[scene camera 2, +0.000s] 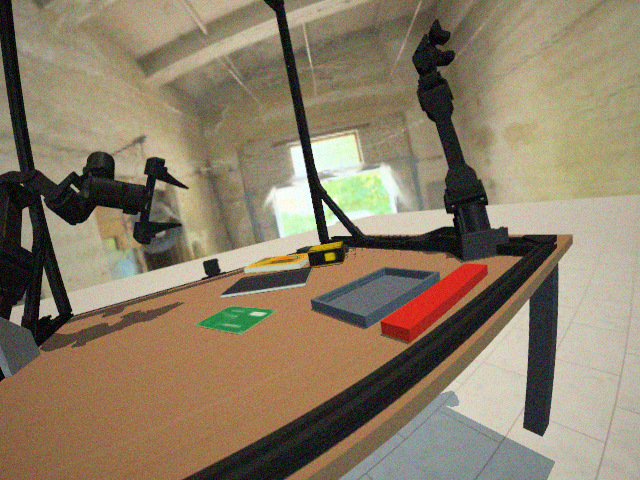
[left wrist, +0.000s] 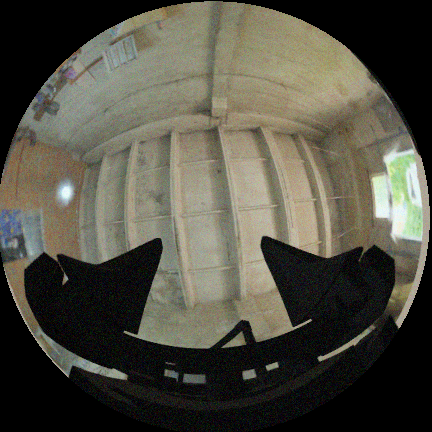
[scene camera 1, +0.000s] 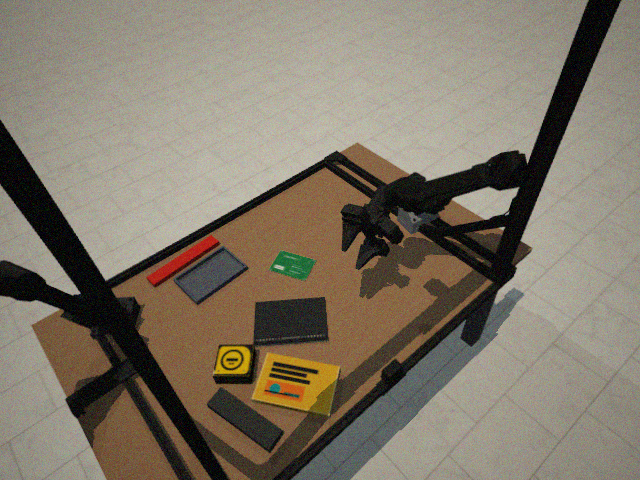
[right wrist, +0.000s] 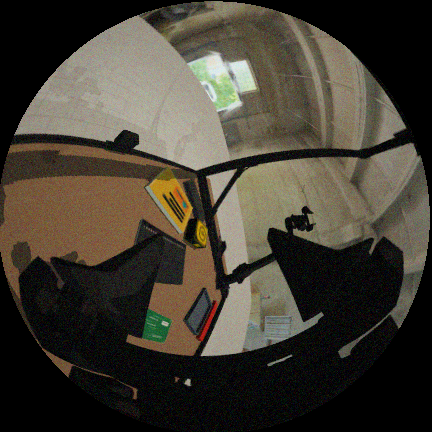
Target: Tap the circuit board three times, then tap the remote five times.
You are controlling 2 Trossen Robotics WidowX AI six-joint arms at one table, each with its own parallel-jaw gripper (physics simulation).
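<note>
The green circuit board lies flat on the table; my right finger structure partly covers it in the right wrist view. The remote, a dark grey bar, lies flat near the yellow book in scene camera 1; I cannot make it out in scene camera 2. My right gripper is open and empty, raised above the table, to the right of the board in scene camera 1. My left gripper is open and empty, held high on its upright arm.
A black notebook, a yellow tape measure and a yellow book lie between the board and the remote. A blue-grey tray and a red bar lie farther left. Black frame posts rise at the table's sides.
</note>
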